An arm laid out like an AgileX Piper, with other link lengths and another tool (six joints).
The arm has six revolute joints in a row. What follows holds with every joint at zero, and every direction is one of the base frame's. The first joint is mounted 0.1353 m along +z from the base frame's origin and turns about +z. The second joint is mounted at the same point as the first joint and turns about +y. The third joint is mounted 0.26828 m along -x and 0.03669 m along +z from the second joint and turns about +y. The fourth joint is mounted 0.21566 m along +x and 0.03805 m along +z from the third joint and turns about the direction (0.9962, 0, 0.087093). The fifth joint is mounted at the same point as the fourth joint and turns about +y. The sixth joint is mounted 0.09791 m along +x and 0.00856 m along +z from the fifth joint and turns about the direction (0.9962, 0, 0.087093). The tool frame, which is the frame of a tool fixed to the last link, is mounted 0.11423 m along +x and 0.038 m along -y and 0.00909 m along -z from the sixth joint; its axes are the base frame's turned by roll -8.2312, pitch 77.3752 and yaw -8.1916 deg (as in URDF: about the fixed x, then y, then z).
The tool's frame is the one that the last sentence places.
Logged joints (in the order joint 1, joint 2, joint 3, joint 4, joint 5, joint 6), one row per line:
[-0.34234, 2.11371, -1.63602, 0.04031, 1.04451, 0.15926]
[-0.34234, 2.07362, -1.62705, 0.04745, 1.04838, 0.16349]
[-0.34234, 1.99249, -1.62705, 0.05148, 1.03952, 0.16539]
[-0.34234, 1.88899, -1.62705, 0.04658, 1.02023, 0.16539]
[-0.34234, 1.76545, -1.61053, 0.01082, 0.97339, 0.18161]
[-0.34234, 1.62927, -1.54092, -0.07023, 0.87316, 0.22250]
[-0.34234, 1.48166, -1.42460, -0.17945, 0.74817, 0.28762]
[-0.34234, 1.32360, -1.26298, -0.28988, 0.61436, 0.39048]
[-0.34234, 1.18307, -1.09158, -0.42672, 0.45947, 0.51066]
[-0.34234, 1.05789, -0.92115, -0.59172, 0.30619, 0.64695]
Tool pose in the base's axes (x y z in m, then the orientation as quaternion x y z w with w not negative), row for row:
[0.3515, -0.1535, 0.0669, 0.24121, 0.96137, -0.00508, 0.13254]
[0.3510, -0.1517, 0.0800, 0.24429, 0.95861, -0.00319, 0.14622]
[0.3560, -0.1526, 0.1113, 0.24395, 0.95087, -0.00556, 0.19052]
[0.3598, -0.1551, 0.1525, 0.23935, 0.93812, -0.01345, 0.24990]
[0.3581, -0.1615, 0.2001, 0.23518, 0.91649, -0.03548, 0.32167]
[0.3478, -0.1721, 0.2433, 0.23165, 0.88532, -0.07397, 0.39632]
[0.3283, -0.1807, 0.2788, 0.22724, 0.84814, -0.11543, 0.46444]
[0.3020, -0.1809, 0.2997, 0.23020, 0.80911, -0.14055, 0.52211]
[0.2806, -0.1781, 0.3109, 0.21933, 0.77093, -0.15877, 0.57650]
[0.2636, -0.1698, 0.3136, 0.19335, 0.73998, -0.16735, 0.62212]
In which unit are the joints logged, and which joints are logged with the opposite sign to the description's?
The joints are logged in radians. Opposite sign: none.
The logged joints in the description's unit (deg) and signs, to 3 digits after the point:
[-19.615, 121.107, -93.737, 2.310, 59.846, 9.125]
[-19.615, 118.810, -93.223, 2.719, 60.068, 9.367]
[-19.615, 114.161, -93.223, 2.950, 59.560, 9.476]
[-19.615, 108.231, -93.223, 2.669, 58.455, 9.476]
[-19.615, 101.153, -92.277, 0.620, 55.771, 10.405]
[-19.615, 93.350, -88.288, -4.024, 50.028, 12.748]
[-19.615, 84.893, -81.624, -10.282, 42.867, 16.479]
[-19.615, 75.837, -72.363, -16.609, 35.200, 22.373]
[-19.615, 67.785, -62.543, -24.449, 26.326, 29.259]
[-19.615, 60.613, -52.778, -33.903, 17.543, 37.068]

